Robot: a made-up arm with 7 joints. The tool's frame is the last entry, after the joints.
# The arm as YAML. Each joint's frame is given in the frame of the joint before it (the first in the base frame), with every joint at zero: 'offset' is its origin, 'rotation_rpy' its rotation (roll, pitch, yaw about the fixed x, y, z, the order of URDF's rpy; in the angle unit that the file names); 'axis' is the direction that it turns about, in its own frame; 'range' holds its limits. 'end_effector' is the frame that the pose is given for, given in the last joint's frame.
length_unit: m
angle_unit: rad
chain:
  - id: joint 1
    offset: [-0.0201, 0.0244, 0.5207]
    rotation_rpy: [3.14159, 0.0, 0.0]
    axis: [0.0, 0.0, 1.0]
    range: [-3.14, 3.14]
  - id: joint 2
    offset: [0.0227, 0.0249, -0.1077]
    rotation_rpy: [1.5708, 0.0, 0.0]
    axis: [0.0, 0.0, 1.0]
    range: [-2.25, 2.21]
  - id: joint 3
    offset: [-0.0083, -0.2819, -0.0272]
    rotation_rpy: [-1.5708, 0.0, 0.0]
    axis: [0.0, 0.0, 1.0]
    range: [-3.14, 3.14]
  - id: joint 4
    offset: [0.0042, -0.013, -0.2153]
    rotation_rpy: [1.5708, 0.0, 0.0]
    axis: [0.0, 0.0, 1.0]
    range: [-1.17, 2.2]
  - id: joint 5
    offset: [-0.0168, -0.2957, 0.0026]
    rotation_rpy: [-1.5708, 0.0, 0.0]
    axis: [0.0, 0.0, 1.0]
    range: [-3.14, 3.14]
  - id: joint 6
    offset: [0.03, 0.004, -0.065]
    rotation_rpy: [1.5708, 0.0, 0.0]
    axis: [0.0, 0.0, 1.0]
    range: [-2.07, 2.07]
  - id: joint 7
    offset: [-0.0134, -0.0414, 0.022]
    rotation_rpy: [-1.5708, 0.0, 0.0]
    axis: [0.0, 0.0, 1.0]
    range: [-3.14, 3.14]
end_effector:
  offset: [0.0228, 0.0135, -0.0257]
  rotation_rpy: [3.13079, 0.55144, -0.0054]
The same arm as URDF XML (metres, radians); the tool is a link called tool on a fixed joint. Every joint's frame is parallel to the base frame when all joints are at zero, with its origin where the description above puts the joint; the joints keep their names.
<robot name="arm">
<joint name="tool_fixed" type="fixed"><parent link="link7"/><child link="tool"/><origin xyz="0.0228 -0.0135 0.0257" rpy="-0.0108 -0.5514 0.0054"/></joint>
<joint name="joint 7" type="revolute"><parent link="link6"/><child link="link7"/><origin xyz="-0.0134 0.022 0.0414" rpy="0 0 0"/><axis xyz="0 0 -1"/><limit lower="-3.14" upper="3.14"/></joint>
<joint name="joint 6" type="revolute"><parent link="link5"/><child link="link6"/><origin xyz="0.03 -0.004 0.065" rpy="0 0 0"/><axis xyz="0 1 0"/><limit lower="-2.07" upper="2.07"/></joint>
<joint name="joint 5" type="revolute"><parent link="link4"/><child link="link5"/><origin xyz="-0.0168 0.0026 0.2957" rpy="0 0 0"/><axis xyz="0 0 -1"/><limit lower="-3.14" upper="3.14"/></joint>
<joint name="joint 4" type="revolute"><parent link="link3"/><child link="link4"/><origin xyz="0.0042 0.013 0.2153" rpy="0 0 0"/><axis xyz="0 1 0"/><limit lower="-1.17" upper="2.2"/></joint>
<joint name="joint 3" type="revolute"><parent link="link2"/><child link="link3"/><origin xyz="-0.0083 -0.0272 0.2819" rpy="0 0 0"/><axis xyz="0 0 -1"/><limit lower="-3.14" upper="3.14"/></joint>
<joint name="joint 2" type="revolute"><parent link="link1"/><child link="link2"/><origin xyz="0.0227 -0.0249 0.1077" rpy="0 0 0"/><axis xyz="0 1 0"/><limit lower="-2.25" upper="2.21"/></joint>
<joint name="joint 1" type="revolute"><parent link="base_link"/><child link="link1"/><origin xyz="-0.0201 0.0244 0.5207" rpy="0 0 0"/><axis xyz="0 0 -1"/><limit lower="-3.14" upper="3.14"/></joint>
<link name="base_link"/>
<link name="link1"/>
<link name="link2"/>
<link name="link3"/>
<link name="link4"/>
<link name="link5"/>
<link name="link6"/>
<link name="link7"/>
<link name="tool"/>
</robot>

